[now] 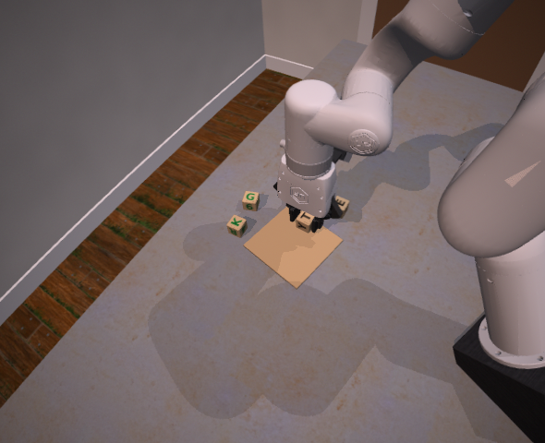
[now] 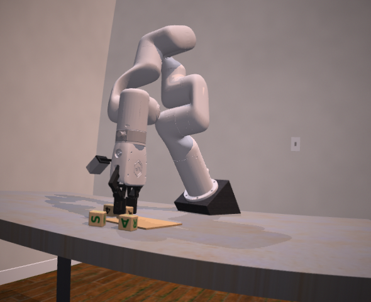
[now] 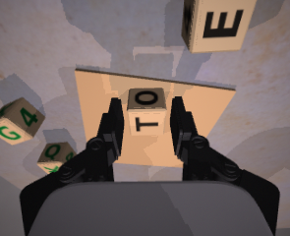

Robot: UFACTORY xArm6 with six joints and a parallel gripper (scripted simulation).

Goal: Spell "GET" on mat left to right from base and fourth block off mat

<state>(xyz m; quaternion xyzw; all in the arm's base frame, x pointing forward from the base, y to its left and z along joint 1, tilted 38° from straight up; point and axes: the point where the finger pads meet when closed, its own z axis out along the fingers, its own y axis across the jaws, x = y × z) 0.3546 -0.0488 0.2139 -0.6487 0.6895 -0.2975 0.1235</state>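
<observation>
My hand is 20 mm above the T block. From my hand the other things lie so: G block (130 mm ahead, 10 mm to the right, 20 mm below); tan mat (10 mm ahead, 50 mm to the left, 30 mm below); E block (50 mm behind, 60 mm to the right, 20 mm below).
</observation>
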